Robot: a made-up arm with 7 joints. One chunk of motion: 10 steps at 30 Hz.
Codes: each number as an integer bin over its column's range. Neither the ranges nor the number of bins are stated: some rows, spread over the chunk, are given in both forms.
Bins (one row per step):
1: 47 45 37 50 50 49
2: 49 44 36 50 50 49
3: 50 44 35 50 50 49
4: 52 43 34 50 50 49
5: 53 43 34 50 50 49
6: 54 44 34 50 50 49
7: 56 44 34 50 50 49
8: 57 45 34 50 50 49
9: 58 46 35 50 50 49
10: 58 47 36 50 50 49
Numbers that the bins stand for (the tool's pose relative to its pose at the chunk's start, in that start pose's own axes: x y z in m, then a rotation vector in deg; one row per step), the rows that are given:
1: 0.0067 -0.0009 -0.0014 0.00 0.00 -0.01
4: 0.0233 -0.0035 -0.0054 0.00 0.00 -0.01
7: 0.0367 -0.0022 -0.0054 0.00 0.00 -0.01
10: 0.0433 0.0017 -0.0027 0.00 0.00 -0.01
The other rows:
2: 0.0133 -0.0022 -0.0027 0.00 0.00 -0.01
3: 0.0167 -0.0022 -0.0040 0.00 0.00 -0.01
5: 0.0267 -0.0035 -0.0054 0.00 0.00 -0.01
6: 0.0300 -0.0022 -0.0054 0.00 0.00 -0.01
8: 0.0400 -0.0009 -0.0054 0.00 0.00 -0.01
9: 0.0433 0.0004 -0.0040 0.00 0.00 -0.01

